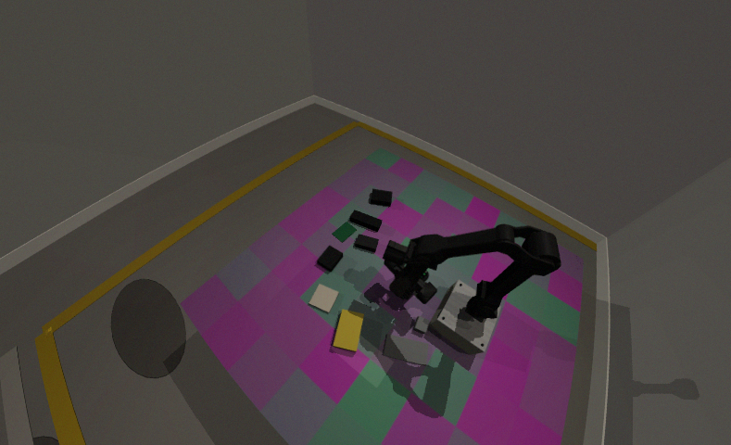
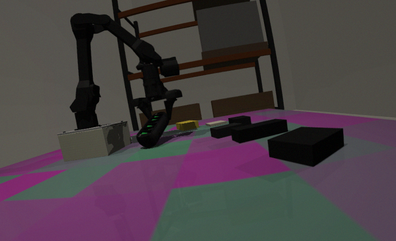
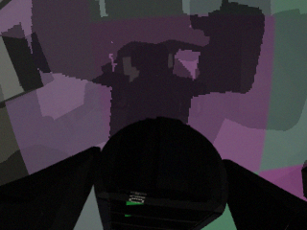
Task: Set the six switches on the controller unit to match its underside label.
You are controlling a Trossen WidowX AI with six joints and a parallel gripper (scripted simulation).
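My gripper tip is 130 mm past the small grey piece, 60 mm to the right of it and 60 mm above it. Round my gripper tip: yellow block: 230 mm to the left, 60 mm ahead, 50 mm below; then grey plate: 160 mm to the left, 130 mm behind, 70 mm below; then cream plate: 200 mm to the left, 200 mm ahead, 60 mm below.
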